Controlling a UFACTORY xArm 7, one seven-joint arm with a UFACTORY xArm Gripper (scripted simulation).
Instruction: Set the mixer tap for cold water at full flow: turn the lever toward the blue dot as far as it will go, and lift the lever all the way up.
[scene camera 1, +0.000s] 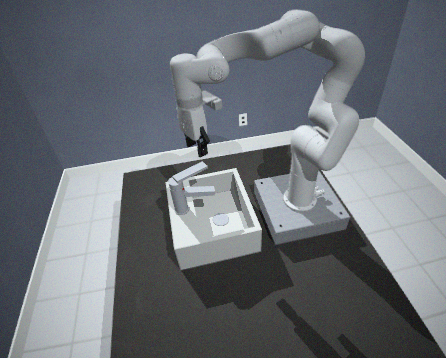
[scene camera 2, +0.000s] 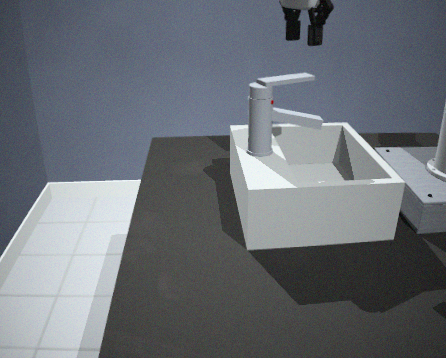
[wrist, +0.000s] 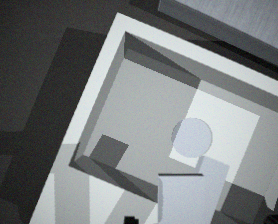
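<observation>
My gripper (scene camera 1: 197, 150) is visible to me, as is a grey mixer tap (scene camera 1: 181, 207). I see a white sink basin (scene camera 1: 216, 228), (scene camera 2: 342, 191), with the basin also visible in the wrist view (wrist: 154, 103).
</observation>
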